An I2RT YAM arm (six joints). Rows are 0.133 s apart.
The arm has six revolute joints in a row. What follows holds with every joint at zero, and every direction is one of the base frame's. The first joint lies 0.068 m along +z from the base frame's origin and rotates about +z. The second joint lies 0.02 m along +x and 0.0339 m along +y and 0.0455 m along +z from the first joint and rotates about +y. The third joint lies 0.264 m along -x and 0.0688 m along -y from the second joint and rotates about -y. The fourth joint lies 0.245 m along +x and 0.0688 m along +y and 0.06 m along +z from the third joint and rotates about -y. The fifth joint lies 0.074 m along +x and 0.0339 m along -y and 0.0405 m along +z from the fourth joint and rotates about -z. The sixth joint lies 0.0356 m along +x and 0.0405 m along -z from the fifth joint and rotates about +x. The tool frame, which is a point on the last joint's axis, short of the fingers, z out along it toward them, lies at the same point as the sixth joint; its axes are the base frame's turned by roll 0, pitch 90 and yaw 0 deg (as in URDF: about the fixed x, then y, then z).
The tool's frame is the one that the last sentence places.
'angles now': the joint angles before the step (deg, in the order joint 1, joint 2, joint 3, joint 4, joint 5, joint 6). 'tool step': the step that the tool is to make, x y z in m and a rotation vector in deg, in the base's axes. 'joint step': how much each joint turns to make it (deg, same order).
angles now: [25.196 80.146 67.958 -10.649 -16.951 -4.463]
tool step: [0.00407 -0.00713 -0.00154 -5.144 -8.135 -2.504]
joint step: [-0.977 -0.550 -2.107 4.962 4.342 -7.213]
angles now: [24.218 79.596 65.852 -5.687 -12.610 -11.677]
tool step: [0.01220 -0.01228 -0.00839 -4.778 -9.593 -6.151]
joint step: [-2.135 0.695 -3.718 10.245 6.180 -6.768]
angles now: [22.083 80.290 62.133 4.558 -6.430 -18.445]
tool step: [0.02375 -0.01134 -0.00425 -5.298 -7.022 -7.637]
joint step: [-2.512 3.898 0.528 7.709 6.508 -6.286]
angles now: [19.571 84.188 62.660 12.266 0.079 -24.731]
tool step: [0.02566 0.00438 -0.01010 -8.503 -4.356 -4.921]
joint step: [-0.098 6.052 2.646 5.154 6.165 -8.674]
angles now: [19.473 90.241 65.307 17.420 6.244 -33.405]
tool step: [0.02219 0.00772 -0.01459 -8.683 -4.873 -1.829]
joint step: [0.257 5.999 1.625 7.366 3.110 -9.630]
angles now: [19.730 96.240 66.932 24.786 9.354 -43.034]
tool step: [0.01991 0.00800 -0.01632 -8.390 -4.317 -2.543]
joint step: [0.394 5.965 1.759 7.211 3.433 -9.365]
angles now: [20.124 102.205 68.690 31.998 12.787 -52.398]
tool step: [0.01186 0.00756 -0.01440 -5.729 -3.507 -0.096]
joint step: [0.441 4.387 0.787 6.429 0.549 -6.765]
